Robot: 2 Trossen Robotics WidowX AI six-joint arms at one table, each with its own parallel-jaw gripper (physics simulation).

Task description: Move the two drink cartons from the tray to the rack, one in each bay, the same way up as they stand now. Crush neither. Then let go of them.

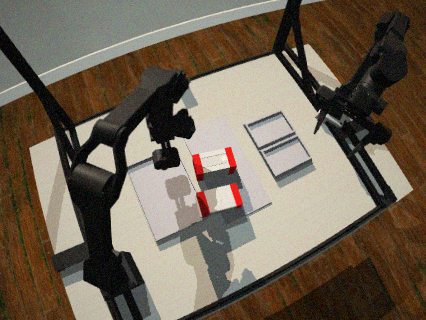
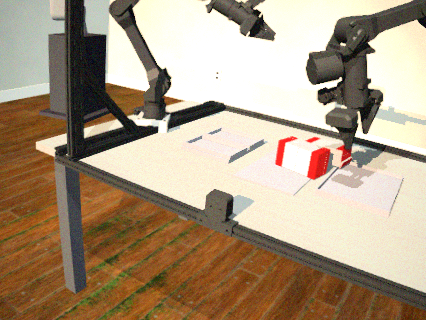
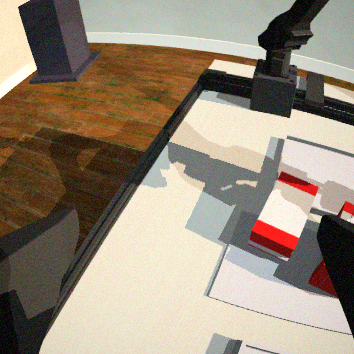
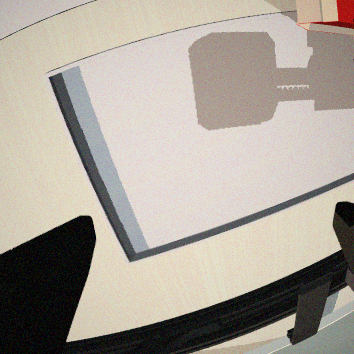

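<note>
Two white drink cartons with red ends lie on their sides on the pale grey tray. The far carton lies beside the near carton. The two-bay rack stands empty to one side of the tray. My right gripper is open and empty, pointing down over the tray's bare panel beside the far carton. My left gripper is open and empty, high above the table beyond the rack.
A black frame rail runs round the table edge, with upright posts. A small black block sits on the table's edge. The right arm's base stands at the far end. A dark pedestal stands on the floor.
</note>
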